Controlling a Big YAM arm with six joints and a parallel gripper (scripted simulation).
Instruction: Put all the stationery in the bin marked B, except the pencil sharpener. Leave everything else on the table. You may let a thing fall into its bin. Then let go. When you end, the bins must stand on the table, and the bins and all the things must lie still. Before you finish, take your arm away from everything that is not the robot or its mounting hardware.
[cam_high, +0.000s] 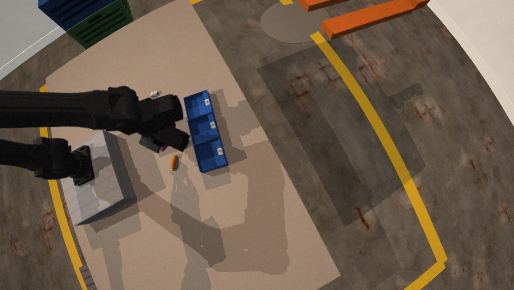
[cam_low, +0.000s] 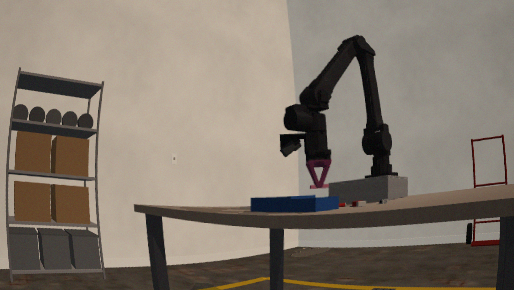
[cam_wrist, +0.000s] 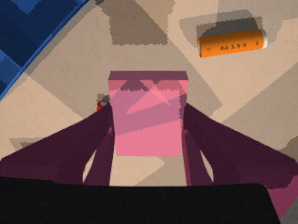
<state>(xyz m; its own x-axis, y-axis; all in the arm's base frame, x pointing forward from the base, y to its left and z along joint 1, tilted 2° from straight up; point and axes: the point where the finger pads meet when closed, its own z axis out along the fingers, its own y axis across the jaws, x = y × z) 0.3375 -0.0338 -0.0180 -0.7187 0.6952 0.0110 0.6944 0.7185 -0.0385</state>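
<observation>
Now: the joined blue bins 11 cm ahead of my hand and 5 cm below it. The rest, counted from my hand: pink eraser block: right at my hand; then orange stick: 3 cm behind, 6 cm to the right, 6 cm below; then small red piece: 1 cm behind, 7 cm to the left, 6 cm below.
</observation>
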